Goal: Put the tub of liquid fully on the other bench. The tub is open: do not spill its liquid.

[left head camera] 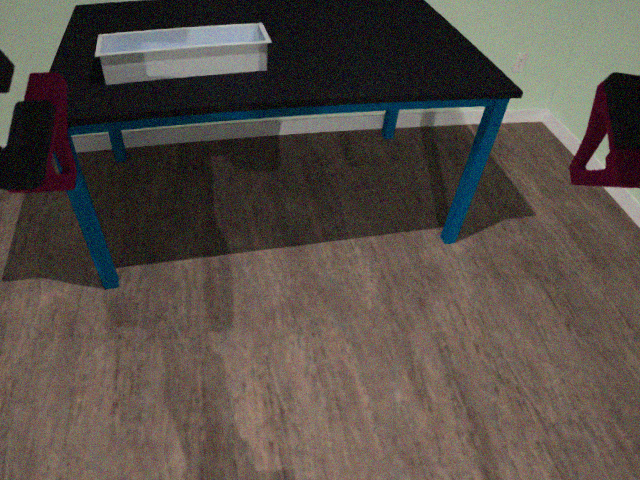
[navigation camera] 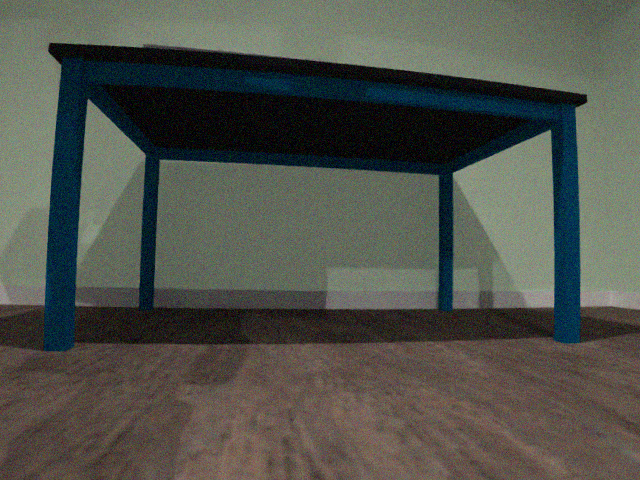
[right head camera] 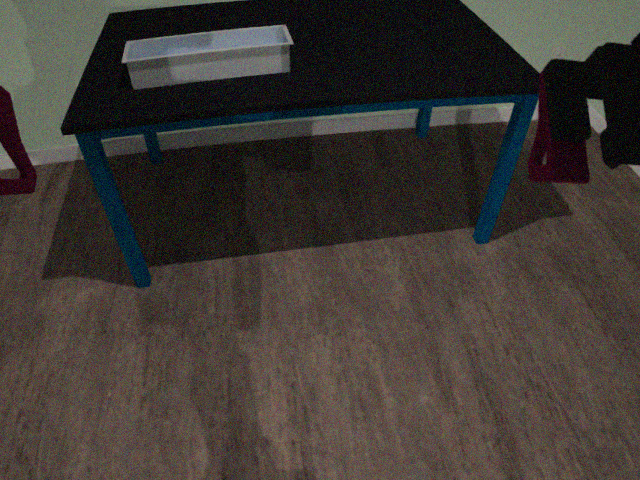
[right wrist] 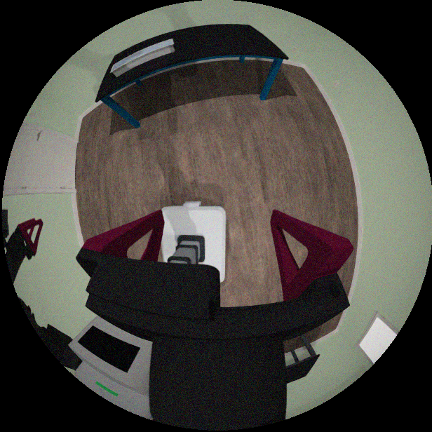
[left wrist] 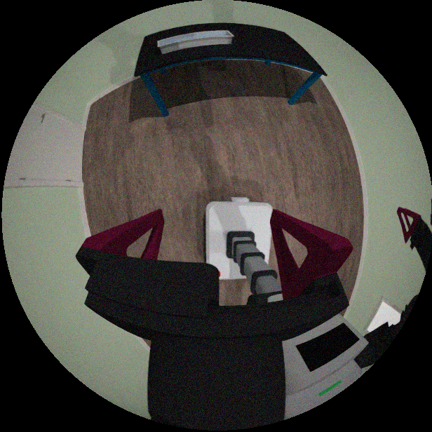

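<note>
The open tub is long, whitish and pale blue inside. It stands upright near the left end of the black-topped bench with blue legs. My left gripper is open and empty, well short of the bench. My right gripper is open and empty, also apart from the bench and tub. Both show partly at the sides of the head views. The liquid's level cannot be told. The other bench does not show.
The bench stands by a green wall across the wood floor. The white robot base lies below the grippers. A pale door-like panel shows at the left in the wrist views.
</note>
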